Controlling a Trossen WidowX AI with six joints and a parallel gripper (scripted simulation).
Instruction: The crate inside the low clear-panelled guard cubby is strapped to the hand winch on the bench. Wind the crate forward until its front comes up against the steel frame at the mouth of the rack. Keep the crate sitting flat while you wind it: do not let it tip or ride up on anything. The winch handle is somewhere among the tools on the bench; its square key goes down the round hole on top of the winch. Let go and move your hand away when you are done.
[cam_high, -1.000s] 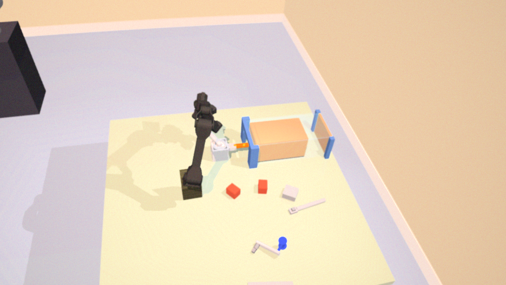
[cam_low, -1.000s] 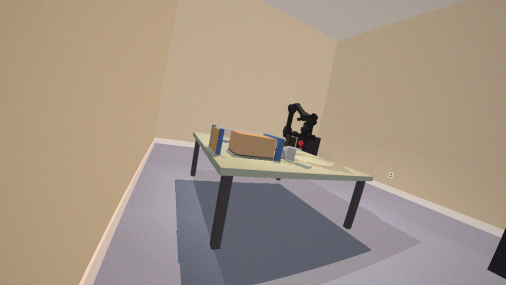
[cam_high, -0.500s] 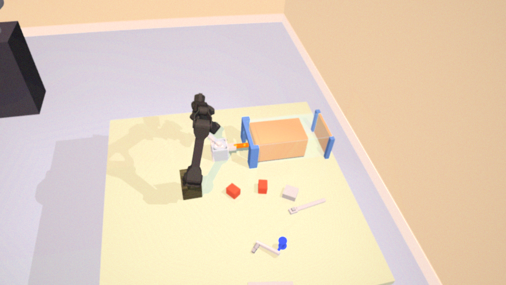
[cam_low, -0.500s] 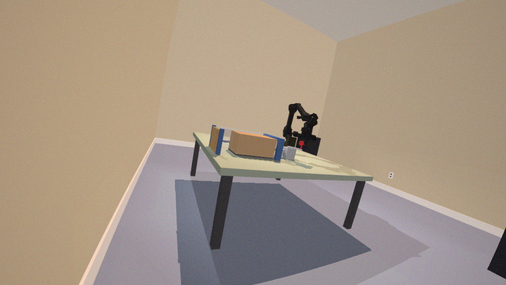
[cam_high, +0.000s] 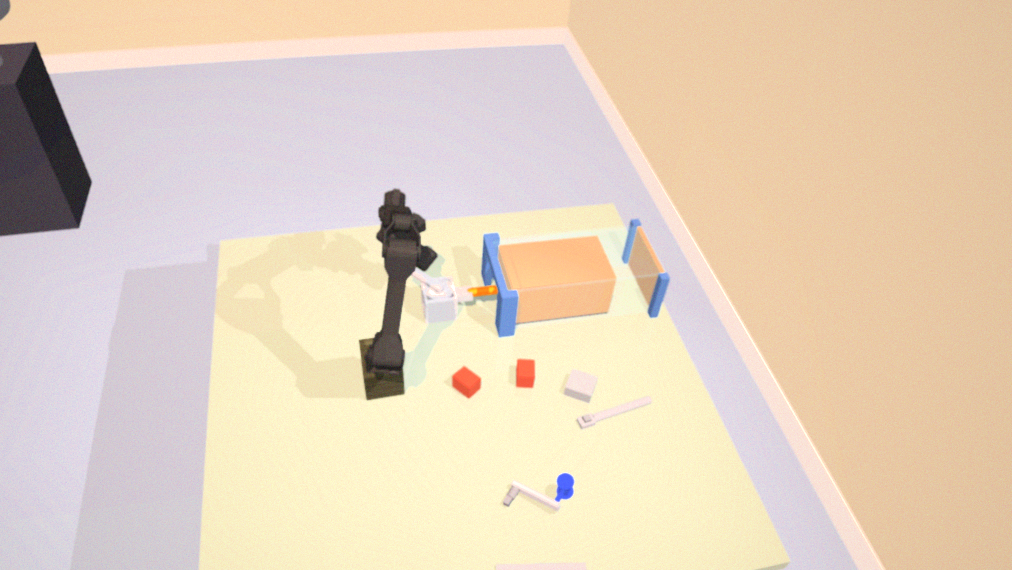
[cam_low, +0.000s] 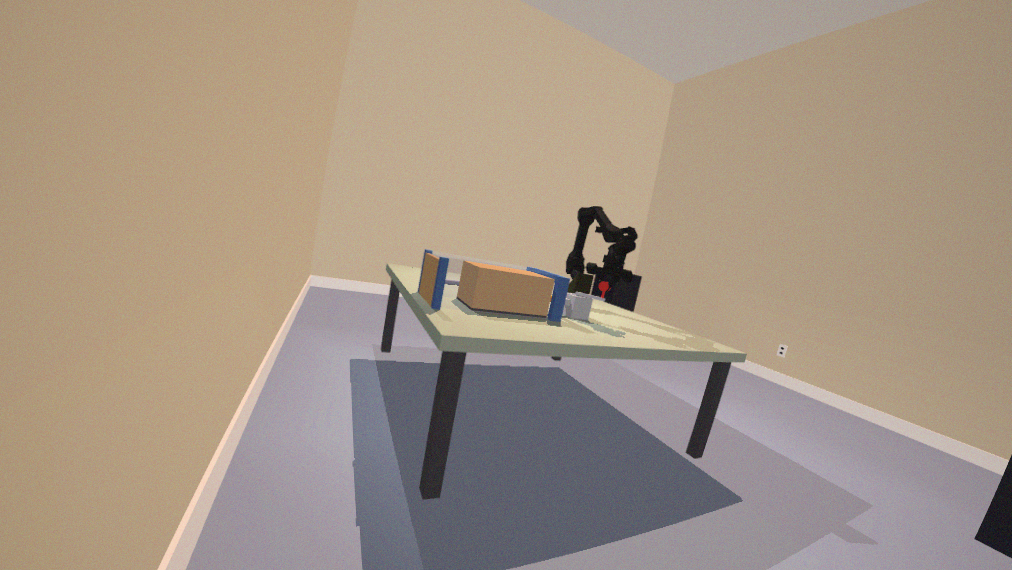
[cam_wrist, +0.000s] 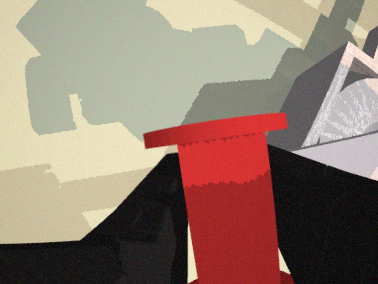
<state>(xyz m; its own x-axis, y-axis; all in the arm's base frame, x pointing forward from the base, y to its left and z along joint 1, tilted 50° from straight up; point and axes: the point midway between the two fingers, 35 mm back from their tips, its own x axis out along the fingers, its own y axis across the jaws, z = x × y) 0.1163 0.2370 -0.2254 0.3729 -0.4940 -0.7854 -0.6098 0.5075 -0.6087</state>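
The red-knobbed handle is 4 cm to the right of my gripper tip, 3 cm below it and 1 cm ahead of it. Round my gripper tip: winch (10 cm below, 9 cm to the right, 4 cm ahead); then red spool grip (1 cm to the right, 1 cm behind); then blue steel frame (21 cm ahead, 9 cm to the right, 3 cm below).
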